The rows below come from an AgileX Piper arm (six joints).
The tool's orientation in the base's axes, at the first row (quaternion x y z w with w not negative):
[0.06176, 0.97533, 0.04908, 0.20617]
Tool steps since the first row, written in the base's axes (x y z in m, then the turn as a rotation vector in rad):
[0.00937, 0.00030, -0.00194, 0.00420, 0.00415, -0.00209]
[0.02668, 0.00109, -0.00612, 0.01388, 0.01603, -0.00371]
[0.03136, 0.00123, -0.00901, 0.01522, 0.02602, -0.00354]
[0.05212, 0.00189, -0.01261, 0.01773, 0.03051, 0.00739]
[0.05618, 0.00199, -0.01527, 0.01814, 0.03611, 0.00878]
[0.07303, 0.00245, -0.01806, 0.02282, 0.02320, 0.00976]
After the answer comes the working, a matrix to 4 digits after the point.
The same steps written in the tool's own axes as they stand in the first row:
[-0.00769, 0.00100, 0.00561, -0.00240, 0.00427, 0.00391]
[-0.02163, 0.00301, 0.01654, -0.00887, 0.01677, 0.01017]
[-0.02471, 0.00327, 0.02109, -0.00875, 0.02679, 0.01126]
[-0.04203, 0.00556, 0.03289, -0.01472, 0.03280, 0.00266]
[-0.04465, 0.00575, 0.03697, -0.01486, 0.03854, 0.00195]
[-0.05877, 0.00755, 0.04642, -0.02131, 0.02638, 0.00206]

The tool's axes in the first row as the columns of a matrix, in the base's axes (rounded; the answer above uses it unrounded):
[-0.9074, 0.1002, 0.4082]
[0.1407, 0.9876, 0.0703]
[-0.3961, 0.1212, -0.9102]

